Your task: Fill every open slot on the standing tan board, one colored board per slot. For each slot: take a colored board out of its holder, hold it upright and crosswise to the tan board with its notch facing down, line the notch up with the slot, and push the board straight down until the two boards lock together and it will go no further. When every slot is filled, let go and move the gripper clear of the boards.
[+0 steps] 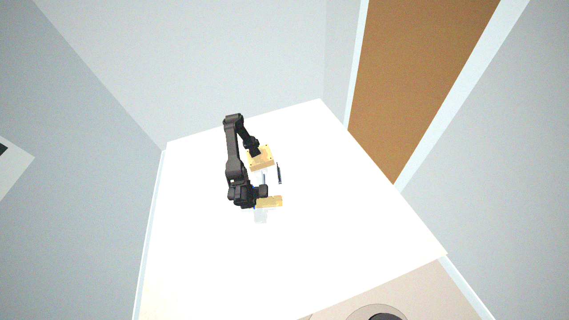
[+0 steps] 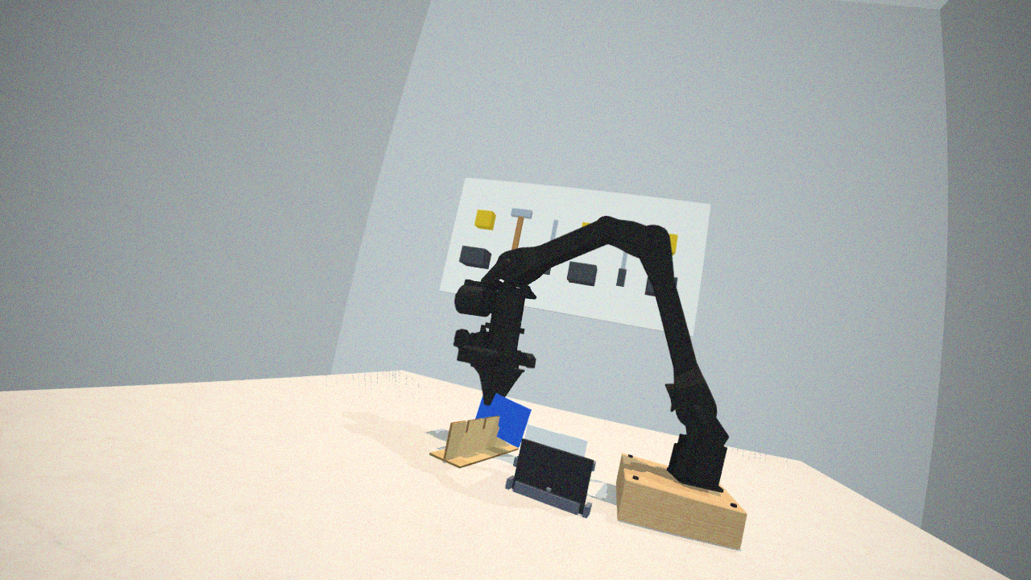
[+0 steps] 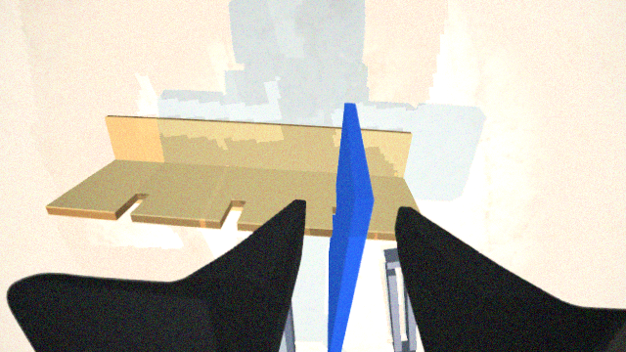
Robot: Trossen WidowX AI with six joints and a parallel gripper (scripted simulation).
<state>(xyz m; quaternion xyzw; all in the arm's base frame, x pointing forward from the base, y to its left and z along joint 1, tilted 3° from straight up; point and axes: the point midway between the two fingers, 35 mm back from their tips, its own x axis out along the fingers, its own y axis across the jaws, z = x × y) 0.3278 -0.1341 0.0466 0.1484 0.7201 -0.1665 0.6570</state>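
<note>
Now: gripper tip 20 mm past the blue board, 20 mm above it and 10 mm to the right of it. Also, from my gripper tip: tan board 60 mm to the left, 50 mm below; then black board 200 mm to the left, 110 mm behind, 50 mm below.
</note>
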